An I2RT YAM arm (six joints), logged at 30 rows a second.
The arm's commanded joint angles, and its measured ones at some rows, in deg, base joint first. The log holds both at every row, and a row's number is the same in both.
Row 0, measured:
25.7 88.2 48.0 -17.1 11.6 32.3
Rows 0 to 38, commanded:
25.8 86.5 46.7 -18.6 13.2 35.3
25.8 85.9 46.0 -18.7 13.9 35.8
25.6 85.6 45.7 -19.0 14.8 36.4
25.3 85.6 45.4 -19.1 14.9 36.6
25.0 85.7 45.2 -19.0 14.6 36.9
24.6 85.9 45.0 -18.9 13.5 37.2
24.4 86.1 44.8 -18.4 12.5 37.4
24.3 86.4 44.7 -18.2 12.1 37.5
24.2 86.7 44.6 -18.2 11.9 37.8
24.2 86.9 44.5 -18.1 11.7 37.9
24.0 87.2 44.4 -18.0 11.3 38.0
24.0 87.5 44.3 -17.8 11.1 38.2
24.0 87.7 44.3 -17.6 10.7 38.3
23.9 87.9 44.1 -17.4 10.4 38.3
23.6 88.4 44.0 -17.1 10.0 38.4
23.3 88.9 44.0 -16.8 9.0 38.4
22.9 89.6 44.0 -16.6 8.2 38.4
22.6 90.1 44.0 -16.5 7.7 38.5
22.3 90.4 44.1 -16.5 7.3 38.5
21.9 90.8 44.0 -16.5 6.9 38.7
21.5 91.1 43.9 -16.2 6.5 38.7
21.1 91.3 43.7 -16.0 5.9 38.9
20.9 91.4 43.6 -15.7 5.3 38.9
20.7 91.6 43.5 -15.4 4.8 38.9
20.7 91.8 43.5 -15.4 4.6 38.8
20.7 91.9 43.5 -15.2 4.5 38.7
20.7 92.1 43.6 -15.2 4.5 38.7
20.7 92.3 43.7 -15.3 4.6 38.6
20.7 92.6 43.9 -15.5 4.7 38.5
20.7 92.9 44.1 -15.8 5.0 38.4
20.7 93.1 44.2 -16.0 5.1 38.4
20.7 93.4 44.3 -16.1 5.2 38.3
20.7 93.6 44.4 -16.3 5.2 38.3
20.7 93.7 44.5 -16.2 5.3 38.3
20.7 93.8 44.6 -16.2 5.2 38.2
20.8 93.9 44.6 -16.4 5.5 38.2
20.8 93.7 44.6 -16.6 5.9 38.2
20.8 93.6 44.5 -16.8 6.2 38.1
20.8 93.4 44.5 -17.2 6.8 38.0
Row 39, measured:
20.7 93.0 44.9 -11.8 7.1 38.3
